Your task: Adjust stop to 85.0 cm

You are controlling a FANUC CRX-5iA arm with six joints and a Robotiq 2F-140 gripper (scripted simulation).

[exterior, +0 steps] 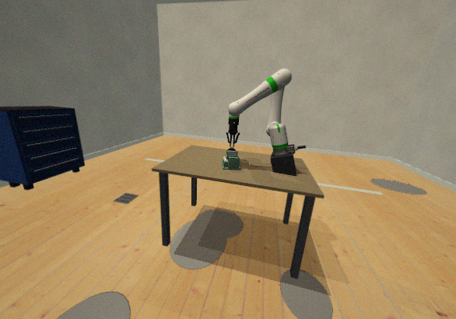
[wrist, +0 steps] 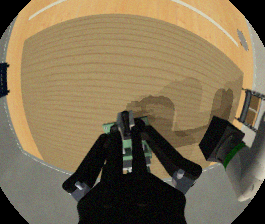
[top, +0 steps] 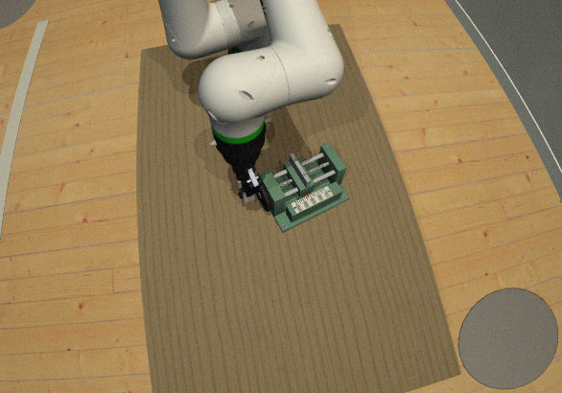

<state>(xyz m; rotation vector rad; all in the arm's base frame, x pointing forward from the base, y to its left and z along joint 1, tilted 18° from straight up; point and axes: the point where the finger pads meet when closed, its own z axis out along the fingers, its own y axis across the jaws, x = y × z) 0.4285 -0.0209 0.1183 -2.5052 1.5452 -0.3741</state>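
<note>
The stop block lies 50 mm behind my hand, 130 mm to the left of it and 30 mm below it.
</note>
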